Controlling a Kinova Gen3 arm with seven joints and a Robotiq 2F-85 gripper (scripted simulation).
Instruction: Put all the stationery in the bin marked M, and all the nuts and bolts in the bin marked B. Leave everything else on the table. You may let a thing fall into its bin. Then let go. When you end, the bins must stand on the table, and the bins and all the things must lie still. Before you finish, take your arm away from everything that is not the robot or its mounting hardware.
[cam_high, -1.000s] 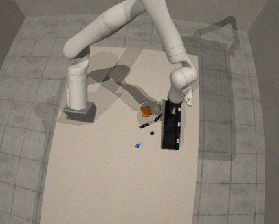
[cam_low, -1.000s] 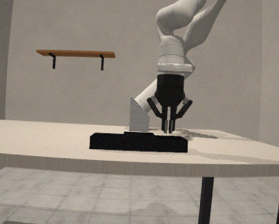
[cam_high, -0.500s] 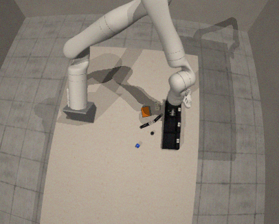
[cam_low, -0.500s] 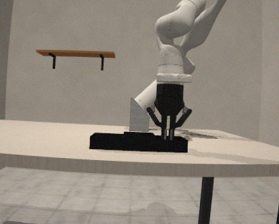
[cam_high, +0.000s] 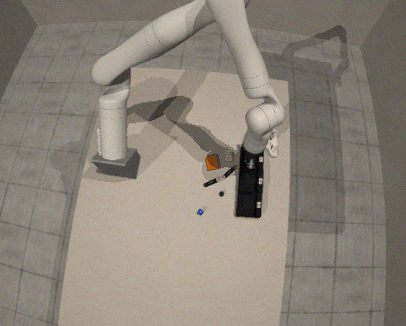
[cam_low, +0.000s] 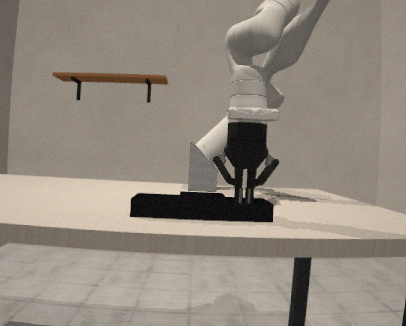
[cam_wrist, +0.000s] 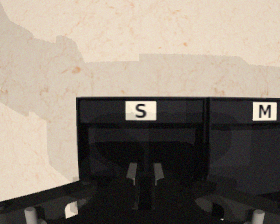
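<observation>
My gripper is now 6 cm past the dark hex nut, 14 cm to the left of it and 3 cm above it. Also, from my hand: black bin row (3 cm ahead, 8 cm to the right, 2 cm below); orange block (12 cm behind, 4 cm to the right, 3 cm below); small cream piece (7 cm behind, 1 cm to the left, 3 cm below).
</observation>
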